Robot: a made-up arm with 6 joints. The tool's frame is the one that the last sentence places.
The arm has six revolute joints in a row. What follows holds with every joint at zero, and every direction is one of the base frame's.
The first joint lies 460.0 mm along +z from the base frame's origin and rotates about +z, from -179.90 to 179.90 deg.
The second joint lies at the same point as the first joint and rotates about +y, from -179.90 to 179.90 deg.
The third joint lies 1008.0 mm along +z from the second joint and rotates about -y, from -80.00 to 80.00 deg.
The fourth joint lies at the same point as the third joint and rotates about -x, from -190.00 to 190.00 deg.
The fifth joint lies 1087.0 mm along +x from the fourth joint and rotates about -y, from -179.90 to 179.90 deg.
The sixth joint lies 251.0 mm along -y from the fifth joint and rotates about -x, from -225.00 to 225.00 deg.
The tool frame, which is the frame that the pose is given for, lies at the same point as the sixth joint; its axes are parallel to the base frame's.
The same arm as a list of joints. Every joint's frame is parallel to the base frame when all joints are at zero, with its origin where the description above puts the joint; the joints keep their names.
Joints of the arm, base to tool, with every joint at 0 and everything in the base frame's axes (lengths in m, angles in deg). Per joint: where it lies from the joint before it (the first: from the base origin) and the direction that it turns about. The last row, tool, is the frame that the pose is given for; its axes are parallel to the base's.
joint 1: origin 0 0 0.46 axis 0 0 1
joint 2: origin 0 0 0 axis 0 1 0
joint 3: origin 0 0 1.008 axis 0 -1 0
joint 4: origin 0 0 0 axis -1 0 0
joint 5: origin 1.087 0 0 axis 0 -1 0
joint 6: origin 0 -0.251 0 axis -1 0 0
tool: origin 0 0 0
Joint limits (deg, base to tool): -179.9..179.9 -179.9..179.9 -80..80 -190..190 -179.9..179.9 -225..225

